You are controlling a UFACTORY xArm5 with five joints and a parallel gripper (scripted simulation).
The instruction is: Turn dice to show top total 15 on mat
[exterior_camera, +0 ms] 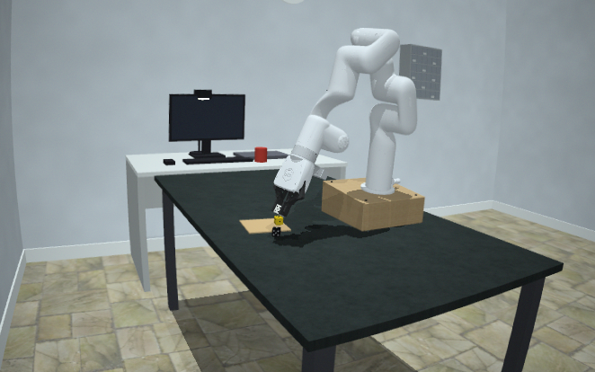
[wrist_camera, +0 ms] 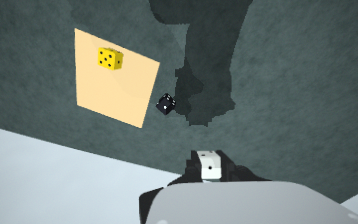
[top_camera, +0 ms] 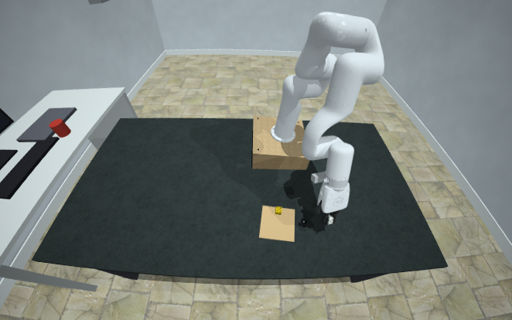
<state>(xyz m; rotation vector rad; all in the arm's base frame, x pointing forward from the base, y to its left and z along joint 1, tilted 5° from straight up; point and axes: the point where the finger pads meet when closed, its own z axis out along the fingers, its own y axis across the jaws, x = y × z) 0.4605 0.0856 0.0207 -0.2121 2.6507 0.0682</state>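
Right now the black die is 3 cm behind my hand, 7 cm to the right of it and 10 cm below it. Also, from my hand: tan mat: 4 cm behind, 17 cm to the right, 11 cm below; yellow die: 9 cm behind, 16 cm to the right, 9 cm below; white die: 1 cm below.
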